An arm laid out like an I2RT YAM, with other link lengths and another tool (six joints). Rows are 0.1 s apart.
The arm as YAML. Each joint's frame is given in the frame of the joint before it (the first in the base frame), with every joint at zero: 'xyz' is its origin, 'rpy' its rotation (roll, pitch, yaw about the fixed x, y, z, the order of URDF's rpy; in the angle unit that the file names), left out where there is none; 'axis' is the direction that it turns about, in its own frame. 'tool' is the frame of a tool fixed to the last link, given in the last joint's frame.
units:
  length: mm
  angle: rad
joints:
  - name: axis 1
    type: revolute
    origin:
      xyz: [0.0, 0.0, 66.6]
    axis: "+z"
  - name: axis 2
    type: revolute
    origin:
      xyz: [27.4, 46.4, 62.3]
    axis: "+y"
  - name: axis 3
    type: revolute
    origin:
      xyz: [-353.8, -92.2, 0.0]
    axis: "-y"
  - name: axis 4
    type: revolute
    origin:
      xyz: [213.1, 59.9, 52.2]
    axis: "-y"
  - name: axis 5
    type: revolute
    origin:
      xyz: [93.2, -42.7, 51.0]
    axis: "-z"
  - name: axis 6
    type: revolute
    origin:
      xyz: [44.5, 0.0, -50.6]
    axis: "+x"
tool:
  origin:
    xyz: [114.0, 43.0, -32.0]
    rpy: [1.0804, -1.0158, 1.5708]
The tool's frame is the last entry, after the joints.
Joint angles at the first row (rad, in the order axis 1, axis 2, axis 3, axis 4, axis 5, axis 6):
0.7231, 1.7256, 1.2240, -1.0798, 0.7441, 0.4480
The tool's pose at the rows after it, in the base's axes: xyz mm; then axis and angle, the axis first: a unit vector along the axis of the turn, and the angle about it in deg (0 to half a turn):
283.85 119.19 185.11 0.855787 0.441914 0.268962 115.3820
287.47 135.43 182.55 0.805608 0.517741 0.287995 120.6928
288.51 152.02 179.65 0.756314 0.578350 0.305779 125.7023
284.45 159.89 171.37 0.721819 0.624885 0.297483 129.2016
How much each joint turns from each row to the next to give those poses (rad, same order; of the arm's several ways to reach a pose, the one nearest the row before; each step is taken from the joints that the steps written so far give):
0.0015, -0.0297, 0.0004, 0.0759, 0.0019, -0.1365
0.0038, -0.0008, -0.0016, 0.0946, -0.0798, -0.2068
0.0119, 0.0053, 0.0000, 0.0691, -0.0778, -0.1609
0.0080, 0.0233, 0.0000, 0.0160, -0.0576, -0.0954

